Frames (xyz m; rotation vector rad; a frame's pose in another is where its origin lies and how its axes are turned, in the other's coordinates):
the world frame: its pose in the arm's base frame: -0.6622 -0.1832 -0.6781 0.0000 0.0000 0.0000
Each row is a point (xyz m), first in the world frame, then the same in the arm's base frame.
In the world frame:
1: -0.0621 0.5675 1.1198
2: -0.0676 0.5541 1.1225
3: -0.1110 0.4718 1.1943
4: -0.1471 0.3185 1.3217
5: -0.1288 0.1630 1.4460
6: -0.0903 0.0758 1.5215
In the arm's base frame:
1: -0.7243 0.3843 0.4417
2: -0.7298 0.3709 0.4444
3: -0.7732 0.2886 0.5162
4: -0.8093 0.1353 0.6436
5: -0.7910 -0.0202 0.7679
6: -0.7525 -0.1074 0.8434

